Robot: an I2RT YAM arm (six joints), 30 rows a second.
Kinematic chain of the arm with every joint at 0, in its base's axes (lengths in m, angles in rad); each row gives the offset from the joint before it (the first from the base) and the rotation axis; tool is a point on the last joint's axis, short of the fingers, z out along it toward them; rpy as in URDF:
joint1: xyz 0 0 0.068 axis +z
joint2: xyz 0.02 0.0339 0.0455 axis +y
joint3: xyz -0.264 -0.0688 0 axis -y
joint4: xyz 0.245 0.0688 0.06 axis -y
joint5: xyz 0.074 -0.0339 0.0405 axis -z
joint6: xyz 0.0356 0 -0.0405 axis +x
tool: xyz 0 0 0 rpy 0 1.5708 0
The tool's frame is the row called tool.
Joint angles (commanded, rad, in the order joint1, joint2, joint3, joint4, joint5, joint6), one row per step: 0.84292 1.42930 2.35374 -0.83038 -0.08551 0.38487; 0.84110 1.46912 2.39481 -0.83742 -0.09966 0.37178; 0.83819 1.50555 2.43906 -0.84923 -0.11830 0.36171; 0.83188 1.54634 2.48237 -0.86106 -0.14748 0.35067; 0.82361 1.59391 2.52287 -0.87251 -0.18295 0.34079; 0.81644 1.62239 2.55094 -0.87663 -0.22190 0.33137; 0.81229 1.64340 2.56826 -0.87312 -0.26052 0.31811; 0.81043 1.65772 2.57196 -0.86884 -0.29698 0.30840; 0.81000 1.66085 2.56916 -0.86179 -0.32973 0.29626; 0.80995 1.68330 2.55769 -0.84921 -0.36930 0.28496; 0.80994 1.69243 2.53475 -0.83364 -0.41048 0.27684; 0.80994 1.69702 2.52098 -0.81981 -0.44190 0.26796; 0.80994 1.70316 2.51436 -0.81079 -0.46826 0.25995
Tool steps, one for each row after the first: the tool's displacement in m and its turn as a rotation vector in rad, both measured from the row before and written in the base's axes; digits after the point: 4 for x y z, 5 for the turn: 0.0067 0.0077 0.0008 -0.01292 -0.00759 0.01108; 0.0051 0.0058 0.0011 -0.00989 -0.00669 0.01480; 0.0070 0.0073 -0.0003 -0.01470 -0.00454 0.02191; 0.0101 0.0100 -0.0027 -0.02059 0.00255 0.02648; 0.0053 0.0052 -0.0008 -0.00965 -0.00648 0.03122; 0.0040 0.0047 -0.0007 -0.00803 -0.01286 0.03375; 0.0035 0.0048 -0.0021 -0.01030 -0.00552 0.03410; 0.0005 0.0020 -0.0006 -0.00547 -0.01280 0.03175; 0.0082 0.0105 -0.0065 -0.02095 0.00333 0.03911; 0.0053 0.0075 -0.0057 -0.01537 0.00330 0.04104; 0.0026 0.0042 -0.0028 -0.00634 -0.00541 0.03137; 0.0021 0.0035 -0.0022 -0.00516 -0.00510 0.02634
